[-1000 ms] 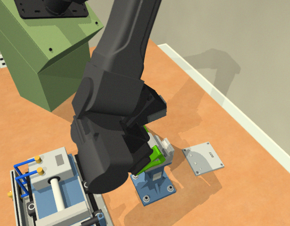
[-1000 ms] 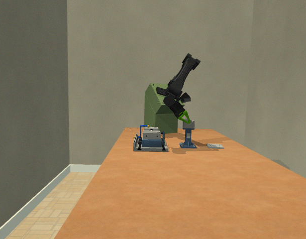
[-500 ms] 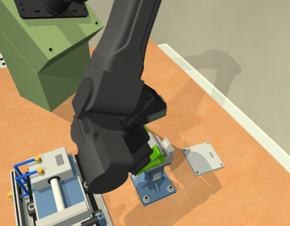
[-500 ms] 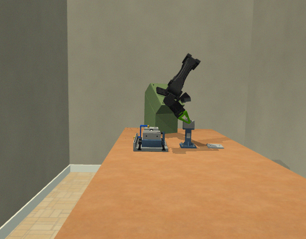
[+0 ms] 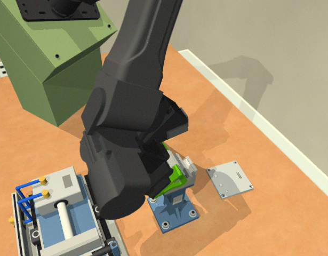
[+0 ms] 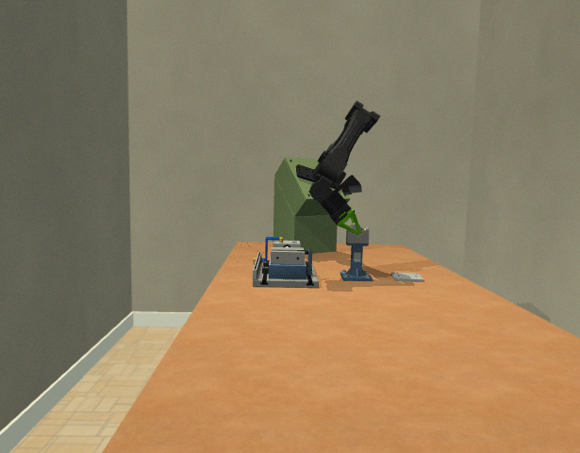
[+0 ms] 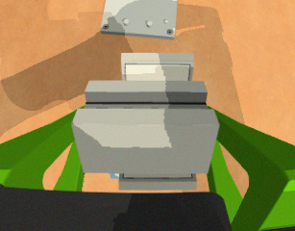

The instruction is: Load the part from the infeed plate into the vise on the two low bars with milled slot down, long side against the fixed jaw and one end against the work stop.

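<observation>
The grey part lies 10 mm above my hand. From my hand the other things lie so: infeed plate: 170 mm to the left, 150 mm below, 10 mm ahead; work stop: 180 mm to the right, 60 mm below, 50 mm ahead; white cylinder rod: 220 mm to the right, 70 mm below, 40 mm behind.
</observation>
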